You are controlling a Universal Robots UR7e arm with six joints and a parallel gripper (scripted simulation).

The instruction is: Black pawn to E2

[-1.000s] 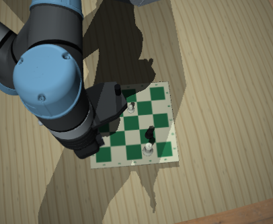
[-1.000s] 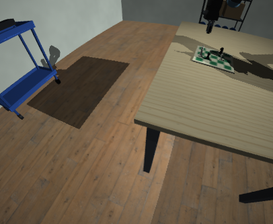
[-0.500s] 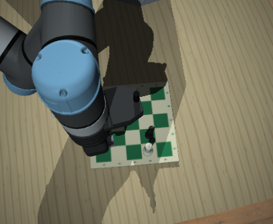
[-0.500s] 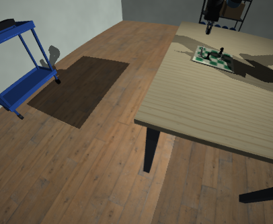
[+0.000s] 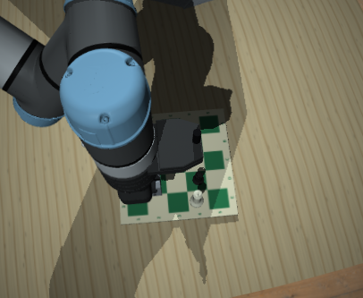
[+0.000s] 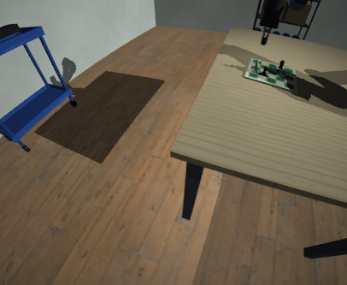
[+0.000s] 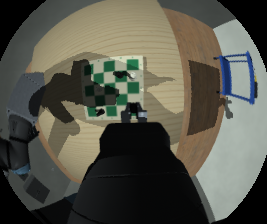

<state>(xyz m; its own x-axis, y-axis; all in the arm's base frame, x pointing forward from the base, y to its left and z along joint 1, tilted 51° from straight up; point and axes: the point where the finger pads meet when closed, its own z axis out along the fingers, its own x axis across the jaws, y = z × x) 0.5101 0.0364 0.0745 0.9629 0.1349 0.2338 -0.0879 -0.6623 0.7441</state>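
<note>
The white chess piece lies 10 mm ahead of my hand, 70 mm to the left of it and 90 mm below it. The rest, counted from my hand: small black piece 10 mm below; chessboard 70 mm behind, 40 mm to the left, 130 mm below.
</note>
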